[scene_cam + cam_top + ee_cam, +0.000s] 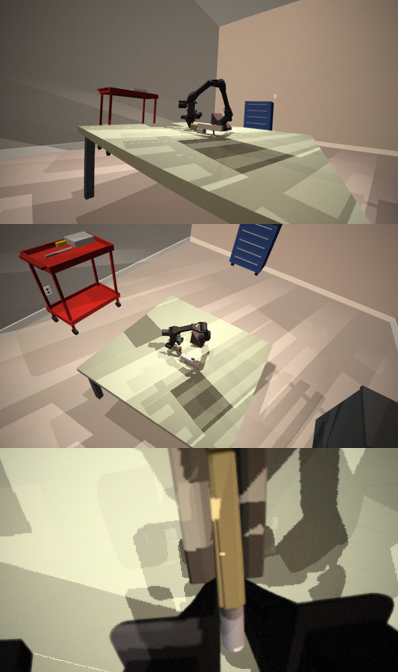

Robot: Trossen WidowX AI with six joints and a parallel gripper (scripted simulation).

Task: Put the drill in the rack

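My gripper tip is now 4 cm to the right of the drill and 3 cm below it. Also, from my gripper tip: small dark key 24 cm to the left, 9 cm ahead, 4 cm above; rack 5 cm to the left, 1 cm above.
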